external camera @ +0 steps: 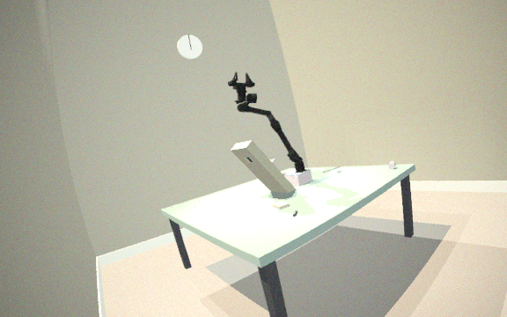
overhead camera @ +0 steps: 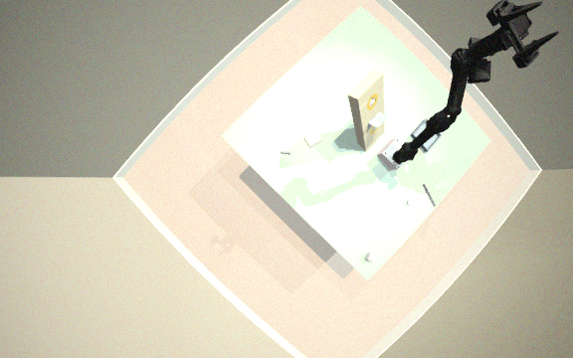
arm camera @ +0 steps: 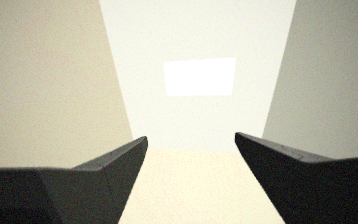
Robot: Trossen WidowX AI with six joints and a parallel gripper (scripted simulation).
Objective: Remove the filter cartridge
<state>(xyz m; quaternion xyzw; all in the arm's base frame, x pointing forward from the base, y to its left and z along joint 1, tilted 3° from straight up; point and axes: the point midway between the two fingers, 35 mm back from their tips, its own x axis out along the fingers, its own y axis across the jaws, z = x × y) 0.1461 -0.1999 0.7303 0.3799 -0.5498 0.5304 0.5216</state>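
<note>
My gripper tip is now 18 cm short of the round white filter cartridge, 14 cm to the right of it and 57 cm above it. The rest, counted from my gripper tip: grey-blue tray: 28 cm behind, 8 cm to the right, 83 cm below.
</note>
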